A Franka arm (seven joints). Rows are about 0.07 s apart.
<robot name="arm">
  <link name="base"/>
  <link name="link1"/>
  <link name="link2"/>
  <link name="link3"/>
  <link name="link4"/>
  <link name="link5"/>
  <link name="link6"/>
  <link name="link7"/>
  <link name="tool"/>
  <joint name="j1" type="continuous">
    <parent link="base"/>
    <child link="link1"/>
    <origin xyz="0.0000 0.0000 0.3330"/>
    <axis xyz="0 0 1"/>
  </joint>
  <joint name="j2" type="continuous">
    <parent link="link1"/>
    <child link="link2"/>
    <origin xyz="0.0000 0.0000 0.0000" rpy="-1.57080 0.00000 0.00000"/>
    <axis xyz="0 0 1"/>
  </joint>
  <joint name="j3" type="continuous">
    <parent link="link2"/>
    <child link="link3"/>
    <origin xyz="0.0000 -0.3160 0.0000" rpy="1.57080 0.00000 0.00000"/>
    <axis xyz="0 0 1"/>
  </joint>
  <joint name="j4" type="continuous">
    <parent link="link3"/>
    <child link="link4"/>
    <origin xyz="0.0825 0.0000 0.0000" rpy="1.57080 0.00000 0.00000"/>
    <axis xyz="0 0 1"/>
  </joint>
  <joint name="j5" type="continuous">
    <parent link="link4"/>
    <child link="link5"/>
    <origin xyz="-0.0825 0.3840 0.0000" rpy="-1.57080 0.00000 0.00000"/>
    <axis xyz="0 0 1"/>
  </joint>
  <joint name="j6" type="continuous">
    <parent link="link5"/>
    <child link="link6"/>
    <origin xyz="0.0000 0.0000 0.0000" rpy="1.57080 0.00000 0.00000"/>
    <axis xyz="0 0 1"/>
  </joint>
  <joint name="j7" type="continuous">
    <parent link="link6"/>
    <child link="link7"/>
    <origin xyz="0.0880 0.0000 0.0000" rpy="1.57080 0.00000 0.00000"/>
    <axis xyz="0 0 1"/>
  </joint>
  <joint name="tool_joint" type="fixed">
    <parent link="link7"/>
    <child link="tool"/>
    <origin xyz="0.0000 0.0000 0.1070"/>
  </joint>
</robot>
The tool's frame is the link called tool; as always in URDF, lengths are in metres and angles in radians. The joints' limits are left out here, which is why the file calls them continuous.
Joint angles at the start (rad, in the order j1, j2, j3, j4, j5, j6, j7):
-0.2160 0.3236 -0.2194 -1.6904 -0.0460 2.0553 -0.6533
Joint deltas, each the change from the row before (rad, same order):
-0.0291 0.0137 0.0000 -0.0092 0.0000 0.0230 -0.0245
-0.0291 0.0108 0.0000 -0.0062 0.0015 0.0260 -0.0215
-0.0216 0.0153 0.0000 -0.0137 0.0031 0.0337 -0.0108
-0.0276 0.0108 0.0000 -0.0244 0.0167 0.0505 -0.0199
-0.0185 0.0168 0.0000 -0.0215 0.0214 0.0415 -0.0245
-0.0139 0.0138 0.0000 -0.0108 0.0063 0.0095 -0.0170
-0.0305 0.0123 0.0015 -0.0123 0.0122 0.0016 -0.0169
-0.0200 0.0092 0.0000 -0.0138 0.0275 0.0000 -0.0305
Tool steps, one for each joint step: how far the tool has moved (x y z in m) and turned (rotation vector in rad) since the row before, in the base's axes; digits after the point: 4 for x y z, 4 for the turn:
-0.0064 -0.0178 -0.0110 -0.0022 0.0037 -0.0029
-0.0064 -0.0177 -0.0075 -0.0044 -0.0053 -0.0059
-0.0052 -0.0130 -0.0132 -0.0021 -0.0031 -0.0096
-0.0085 -0.0155 -0.0137 0.0034 -0.0178 -0.0127
-0.0063 -0.0099 -0.0169 0.0102 -0.0085 -0.0034
-0.0061 -0.0071 -0.0130 0.0094 0.0130 -0.0006
-0.0128 -0.0145 -0.0134 0.0188 0.0159 -0.0202
-0.0103 -0.0085 -0.0121 0.0290 0.0085 -0.0071

